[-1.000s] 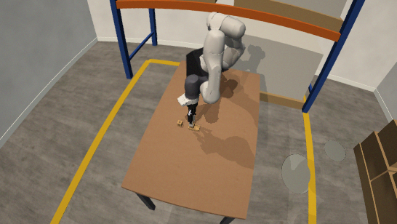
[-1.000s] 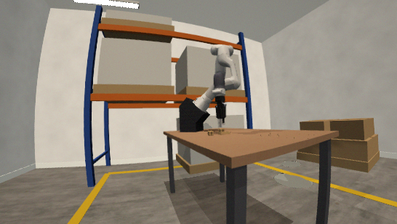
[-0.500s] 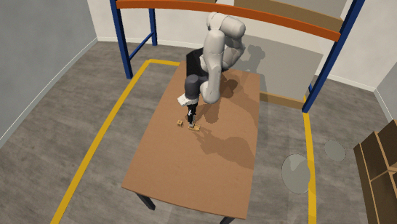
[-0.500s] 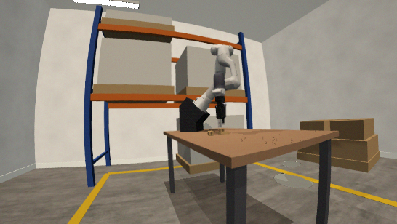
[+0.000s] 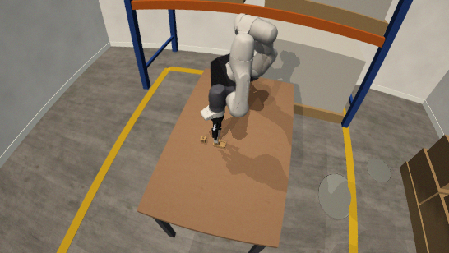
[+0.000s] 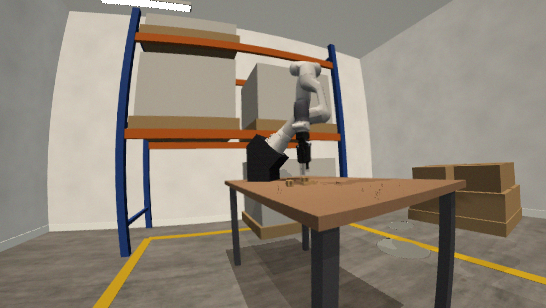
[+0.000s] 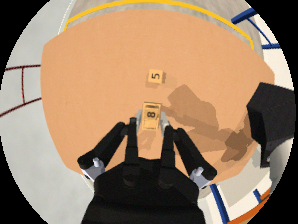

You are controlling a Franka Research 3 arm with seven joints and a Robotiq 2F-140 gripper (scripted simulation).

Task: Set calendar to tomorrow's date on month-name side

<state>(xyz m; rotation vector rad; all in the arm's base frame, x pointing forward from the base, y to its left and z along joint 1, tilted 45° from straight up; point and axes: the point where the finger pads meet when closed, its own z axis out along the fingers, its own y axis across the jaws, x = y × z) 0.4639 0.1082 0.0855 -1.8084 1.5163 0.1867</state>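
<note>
The wooden tray lies 7 cm below my hand, 2 cm to the left of it and 1 cm behind it.
</note>
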